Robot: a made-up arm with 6 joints.
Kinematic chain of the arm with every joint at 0, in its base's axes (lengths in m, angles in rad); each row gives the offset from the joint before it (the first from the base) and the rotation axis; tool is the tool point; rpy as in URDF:
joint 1: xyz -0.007 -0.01 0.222 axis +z
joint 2: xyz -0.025 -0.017 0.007 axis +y
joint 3: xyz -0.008 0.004 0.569 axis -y
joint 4: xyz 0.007 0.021 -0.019 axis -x
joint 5: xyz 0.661 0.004 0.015 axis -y
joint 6: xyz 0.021 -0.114 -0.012 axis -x
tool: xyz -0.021 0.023 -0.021 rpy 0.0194 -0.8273 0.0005
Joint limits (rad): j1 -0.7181..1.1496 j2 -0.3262..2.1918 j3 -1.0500..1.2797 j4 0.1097..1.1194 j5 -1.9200..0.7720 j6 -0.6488..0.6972
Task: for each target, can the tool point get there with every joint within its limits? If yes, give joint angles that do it. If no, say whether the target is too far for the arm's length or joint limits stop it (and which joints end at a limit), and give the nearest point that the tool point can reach.
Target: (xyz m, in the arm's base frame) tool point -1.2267 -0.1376 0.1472
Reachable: no: joint limits stop it (at a limit: joint 2, joint 3, joint 4, joint 5, joint 6) | nearest point -0.2741 -0.0379 -0.0028 | short by 0.969 m
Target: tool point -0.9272 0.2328 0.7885
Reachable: no: joint limits stop it (at a limit: joint 2, joint 3, joint 4, joint 5, joint 6) | nearest point -0.3225 0.0732 1.3896 | short by 0.867 m
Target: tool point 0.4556 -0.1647 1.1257
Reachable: yes | joints -0.2270 -0.0604 0.4020 0.9297 -0.9549 -0.0304
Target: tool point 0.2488 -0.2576 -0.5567
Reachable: yes | joints -0.5488 1.9025 0.0230 0.4509 -1.2321 0.3697
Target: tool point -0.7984 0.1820 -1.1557
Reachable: no: too far | nearest point -0.1278 -0.0358 -0.5656 | short by 0.919 m
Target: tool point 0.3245 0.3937 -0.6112
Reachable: yes | joints 0.9917 1.9302 0.3268 0.5674 -1.1931 -0.3912
